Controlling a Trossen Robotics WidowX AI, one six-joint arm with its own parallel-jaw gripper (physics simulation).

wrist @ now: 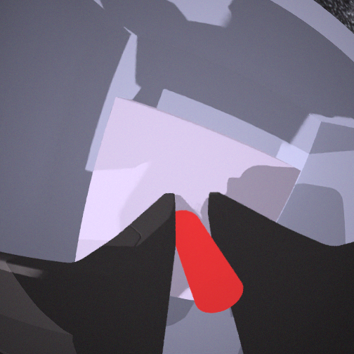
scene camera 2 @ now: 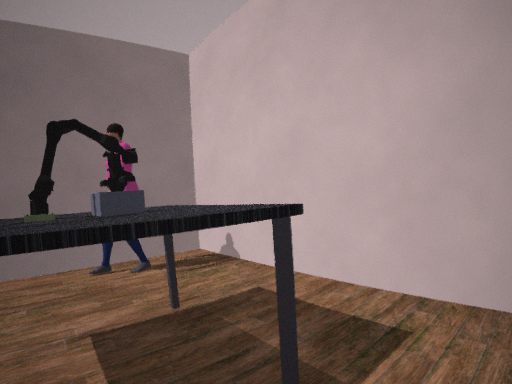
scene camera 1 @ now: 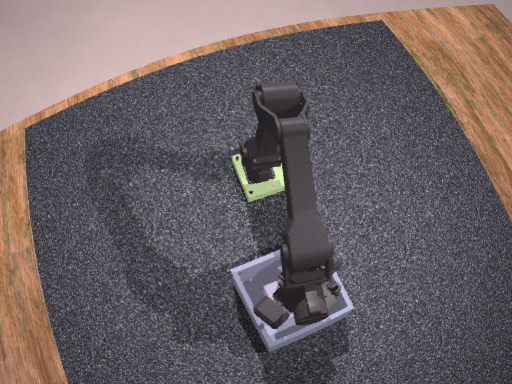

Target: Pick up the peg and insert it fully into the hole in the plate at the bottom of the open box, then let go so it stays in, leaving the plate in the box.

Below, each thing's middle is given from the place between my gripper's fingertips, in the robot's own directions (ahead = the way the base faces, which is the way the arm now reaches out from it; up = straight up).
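There's a red peg (wrist: 214, 285) that's 1 cm behind my hand and 1 cm above it, and then the grey-blue box (scene camera 1: 249, 279), where my hand is 1 cm above the box and 1 cm past it.
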